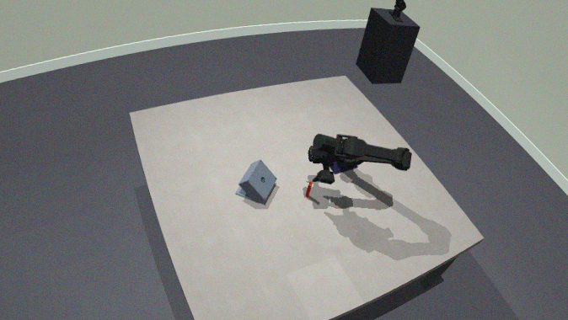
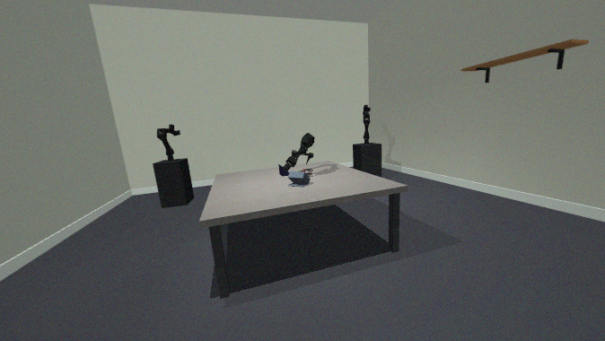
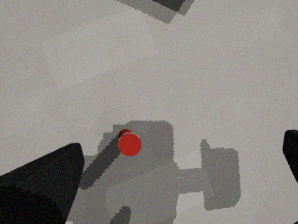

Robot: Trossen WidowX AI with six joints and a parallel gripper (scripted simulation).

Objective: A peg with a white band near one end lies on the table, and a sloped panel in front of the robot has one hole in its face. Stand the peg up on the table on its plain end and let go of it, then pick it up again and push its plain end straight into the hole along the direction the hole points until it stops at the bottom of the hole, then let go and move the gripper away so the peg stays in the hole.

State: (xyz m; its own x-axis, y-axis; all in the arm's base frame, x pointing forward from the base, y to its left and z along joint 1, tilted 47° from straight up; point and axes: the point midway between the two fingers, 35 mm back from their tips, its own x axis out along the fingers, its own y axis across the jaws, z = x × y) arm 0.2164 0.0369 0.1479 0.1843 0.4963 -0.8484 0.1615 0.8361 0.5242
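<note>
My gripper tip is 2 cm to the right of the red peg and 7 cm above it. From my gripper tip the other things lie so: blue-grey sloped panel 20 cm ahead, 5 cm to the right, 8 cm below.
</note>
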